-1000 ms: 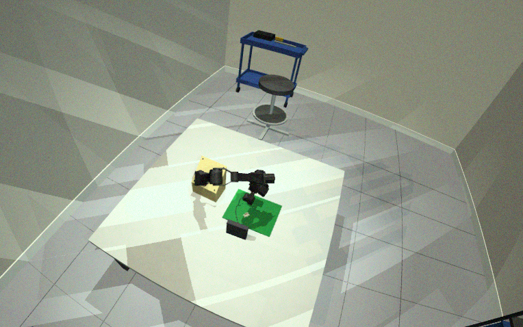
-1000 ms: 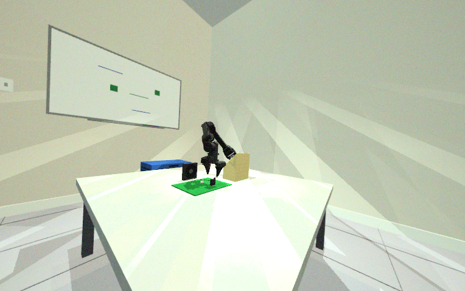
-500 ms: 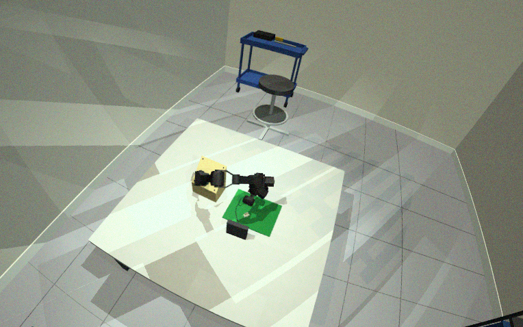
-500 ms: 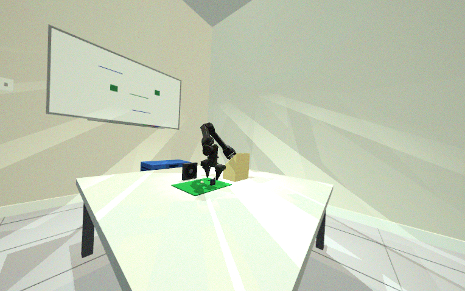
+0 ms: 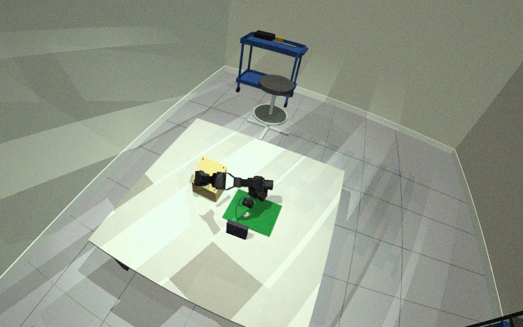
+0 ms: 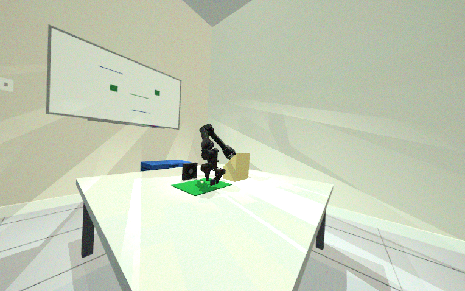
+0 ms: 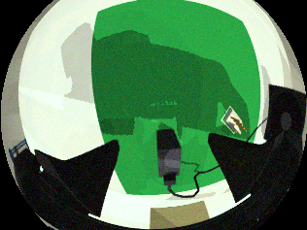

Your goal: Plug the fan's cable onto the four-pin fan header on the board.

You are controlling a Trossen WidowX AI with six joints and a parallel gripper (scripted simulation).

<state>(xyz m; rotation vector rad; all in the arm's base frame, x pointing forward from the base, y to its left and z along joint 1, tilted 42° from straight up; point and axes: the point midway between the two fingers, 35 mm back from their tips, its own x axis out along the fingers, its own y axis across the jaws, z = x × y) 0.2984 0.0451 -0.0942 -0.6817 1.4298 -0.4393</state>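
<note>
My gripper tip is now 1 cm past the dark plug. Round my gripper tip: green board (4 cm ahead, 4 cm to the right, 4 cm below); black fan (4 cm ahead, 23 cm to the right, 4 cm above).
</note>
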